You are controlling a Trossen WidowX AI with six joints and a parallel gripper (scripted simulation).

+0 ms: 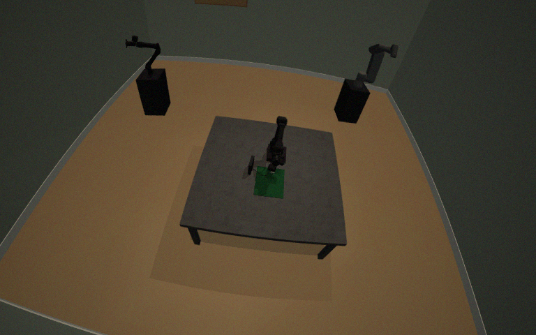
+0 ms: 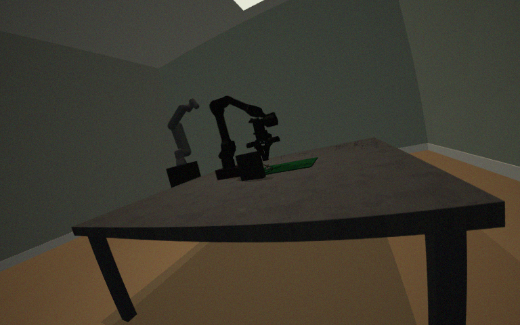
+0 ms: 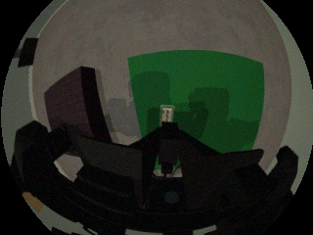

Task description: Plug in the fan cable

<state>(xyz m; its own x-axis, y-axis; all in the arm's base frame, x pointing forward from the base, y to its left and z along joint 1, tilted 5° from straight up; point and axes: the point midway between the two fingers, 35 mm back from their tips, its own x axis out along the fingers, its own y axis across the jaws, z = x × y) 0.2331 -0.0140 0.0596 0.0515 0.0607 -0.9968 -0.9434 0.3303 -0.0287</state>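
My gripper tip is 100 mm short of the green board, 20 mm to the left of it and 80 mm above it. From my gripper tip the other things lie so: black fan: 20 mm behind, 180 mm to the right; then dark plug: 10 mm to the right, 10 mm above.
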